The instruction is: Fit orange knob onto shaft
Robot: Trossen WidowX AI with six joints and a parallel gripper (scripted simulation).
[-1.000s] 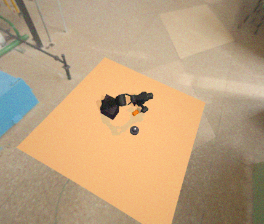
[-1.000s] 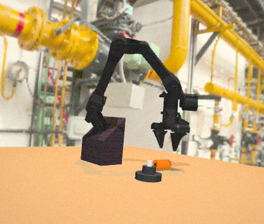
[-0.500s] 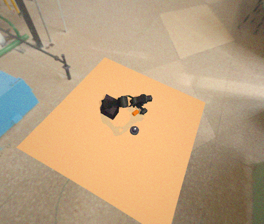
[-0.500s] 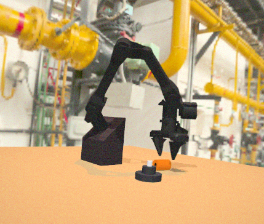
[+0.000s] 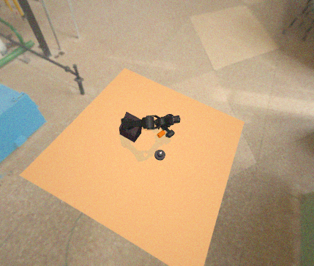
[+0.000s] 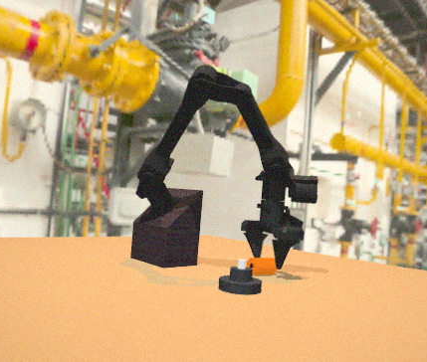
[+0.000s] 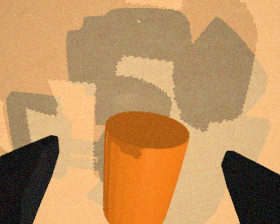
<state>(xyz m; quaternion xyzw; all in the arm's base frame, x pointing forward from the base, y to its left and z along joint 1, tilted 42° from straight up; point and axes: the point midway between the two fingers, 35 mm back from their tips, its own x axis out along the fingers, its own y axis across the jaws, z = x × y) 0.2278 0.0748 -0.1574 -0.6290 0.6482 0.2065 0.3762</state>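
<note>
My gripper tip is now right at the orange knob. From my gripper tip the other things lie so: round black pedestal: 9 cm ahead, 18 cm to the right, 1 cm above.
</note>
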